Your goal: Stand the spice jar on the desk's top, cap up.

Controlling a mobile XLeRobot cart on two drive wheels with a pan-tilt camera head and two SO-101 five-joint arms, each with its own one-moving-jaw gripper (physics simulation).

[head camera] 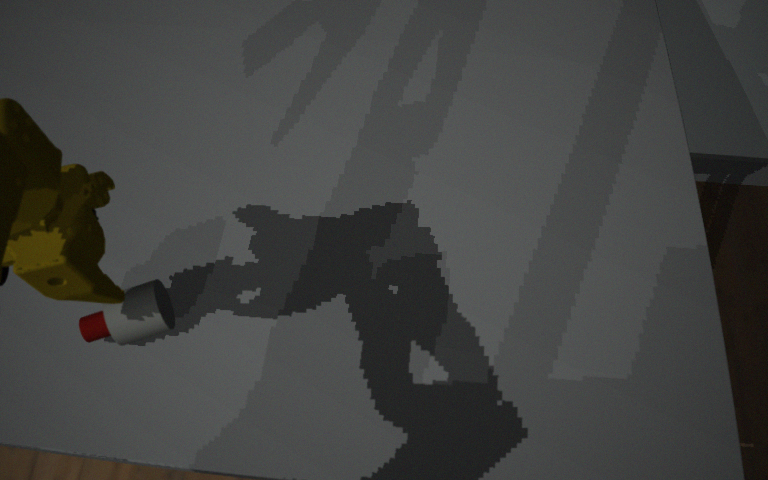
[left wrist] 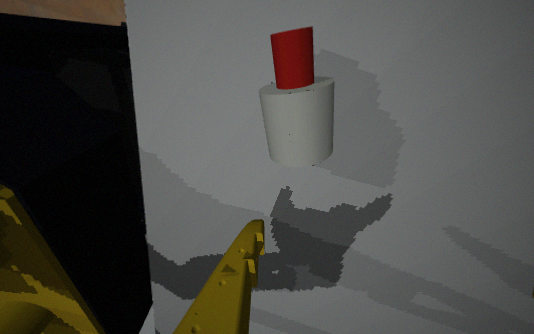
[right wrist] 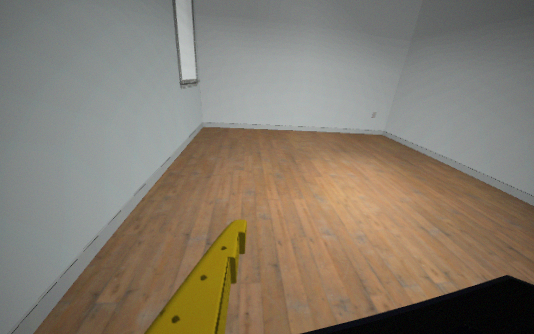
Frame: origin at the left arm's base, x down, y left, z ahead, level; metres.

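Seen in the pictures: left hand, its tool point: (head camera: 118,293) (left wrist: 263,232); right hand, its tool point: (right wrist: 246,232).
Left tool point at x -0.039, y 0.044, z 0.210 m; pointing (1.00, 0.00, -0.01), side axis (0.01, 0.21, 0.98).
Note:
A point is followed by its place in that frame.
The spice jar (head camera: 138,314) {x 0.016, y 0.055, z 0.217 m} (left wrist: 299,125) {x 0.013, y 0.067, z 0.224 m}, a white cylinder with a red cap, lies on its side on the grey desk top (head camera: 186,113) {x 0.055, y 0.068, z 0.447 m} (left wrist: 450,125) {x 0.055, y 0.071, z 0.339 m}. Its cap points left in the head view and up the picture in the left wrist view. My left gripper (head camera: 116,243) (left wrist: 132,206) is open and empty, with a wide gap between its jaws. One jaw tip appears right at the jar's upper edge in the head view; in the left wrist view the jar lies beyond the tips, apart from them. My right gripper (right wrist: 239,240) is fully open, with one notched jaw showing.
The desk's edges run along the bottom and right in the head view, with wooden floor (head camera: 33,461) {x 0.775, y 0.621, z 0.204 m} (right wrist: 310,200) {x 0.775, y 0.422, z -1.421 m} beyond. A black body (left wrist: 75,125) {x 0.069, y 0.016, z 0.054 m} fills the left of the left wrist view. Arm shadows fall across the desk. A black edge (right wrist: 475,310) shows in the right wrist view.

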